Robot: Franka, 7 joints.
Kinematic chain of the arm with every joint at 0, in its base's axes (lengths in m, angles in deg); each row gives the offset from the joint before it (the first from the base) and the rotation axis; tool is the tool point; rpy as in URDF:
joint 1: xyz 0 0 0.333 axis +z
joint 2: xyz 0 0 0 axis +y
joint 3: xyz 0 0 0.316 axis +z
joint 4: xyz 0.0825 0 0 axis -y
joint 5: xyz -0.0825 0 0.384 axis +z
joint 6: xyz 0 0 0 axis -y
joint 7: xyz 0.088 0 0 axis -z
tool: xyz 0 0 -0.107 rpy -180 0 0
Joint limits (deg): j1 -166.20..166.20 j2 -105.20..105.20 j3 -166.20..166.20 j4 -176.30..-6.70 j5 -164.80..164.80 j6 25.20..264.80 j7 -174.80..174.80
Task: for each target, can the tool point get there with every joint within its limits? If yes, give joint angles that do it. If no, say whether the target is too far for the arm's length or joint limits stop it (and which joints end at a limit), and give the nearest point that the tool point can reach.
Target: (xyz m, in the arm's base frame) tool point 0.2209 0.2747 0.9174
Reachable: yes | joints -13.78 25.27 115.38 -34.88 -14.00 45.78 67.32
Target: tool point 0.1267 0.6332 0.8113
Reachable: yes | joints -88.63 -58.04 76.03 -34.64 15.94 211.50 -95.29
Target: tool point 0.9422 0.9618 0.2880
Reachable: no: too far | nearest point 0.6000 0.6125 0.3043 | short by 0.489 m
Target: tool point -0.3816 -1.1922 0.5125
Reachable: no: too far | nearest point -0.2589 -0.8088 0.4548 | short by 0.407 m
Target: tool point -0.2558 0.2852 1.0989
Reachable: yes | joints 109.62 30.17 121.03 -19.80 23.41 148.57 30.78
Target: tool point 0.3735 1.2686 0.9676
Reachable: no: too far | nearest point 0.2184 0.7420 0.7042 | short by 0.609 m
